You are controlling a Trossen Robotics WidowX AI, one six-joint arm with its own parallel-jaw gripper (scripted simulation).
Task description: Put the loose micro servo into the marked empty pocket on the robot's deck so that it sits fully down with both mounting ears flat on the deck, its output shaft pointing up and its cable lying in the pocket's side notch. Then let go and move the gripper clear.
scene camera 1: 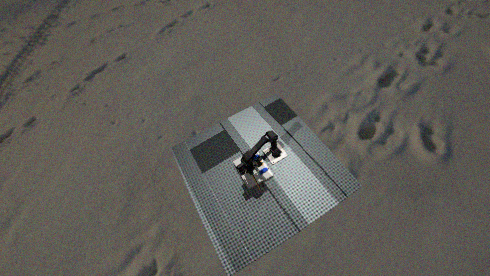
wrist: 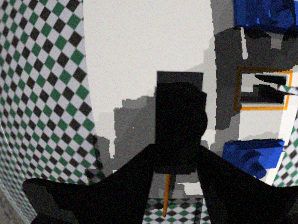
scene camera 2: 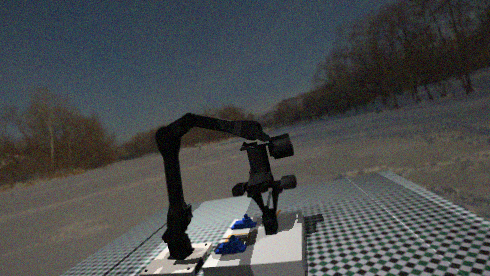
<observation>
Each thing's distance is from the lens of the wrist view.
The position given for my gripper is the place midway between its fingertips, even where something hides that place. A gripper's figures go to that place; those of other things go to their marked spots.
my gripper (wrist: 175, 150): 0.11 m
dark micro servo (wrist: 180, 120): 0.06 m
</observation>
